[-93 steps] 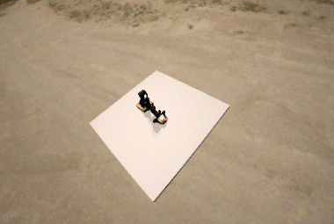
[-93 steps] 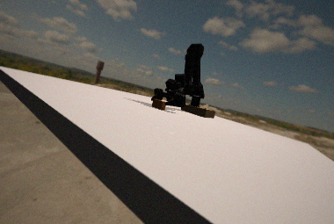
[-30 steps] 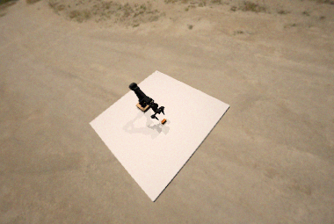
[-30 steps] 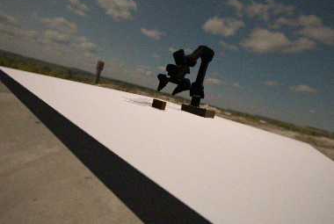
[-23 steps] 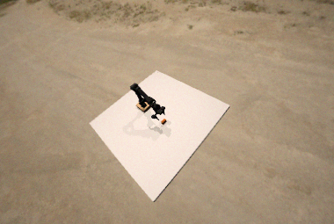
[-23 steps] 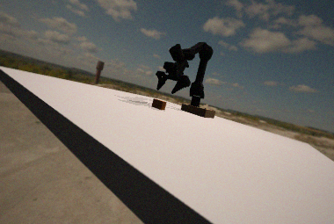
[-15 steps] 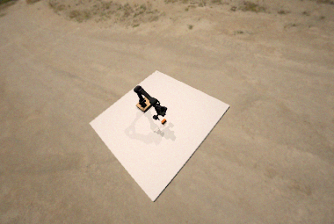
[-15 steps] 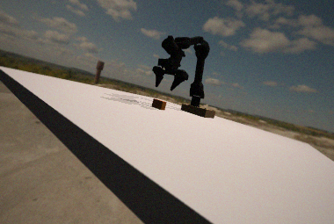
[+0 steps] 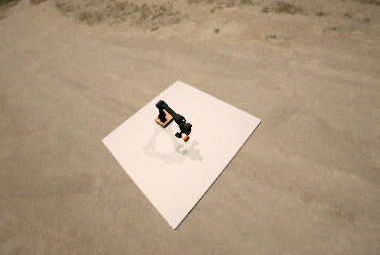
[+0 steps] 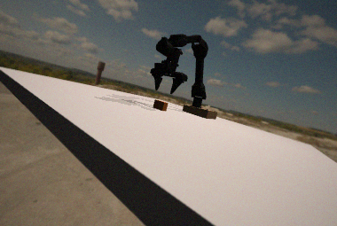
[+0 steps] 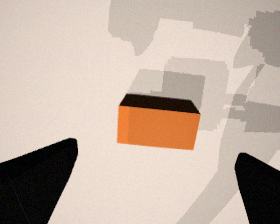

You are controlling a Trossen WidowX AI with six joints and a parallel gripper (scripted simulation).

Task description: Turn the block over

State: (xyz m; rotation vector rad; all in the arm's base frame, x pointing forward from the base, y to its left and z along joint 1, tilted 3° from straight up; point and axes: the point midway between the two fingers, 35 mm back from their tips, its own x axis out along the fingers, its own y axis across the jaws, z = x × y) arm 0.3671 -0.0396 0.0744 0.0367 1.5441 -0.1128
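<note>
Now: gripper tip 10 mm past the orange block and 60 mm above it.
</note>
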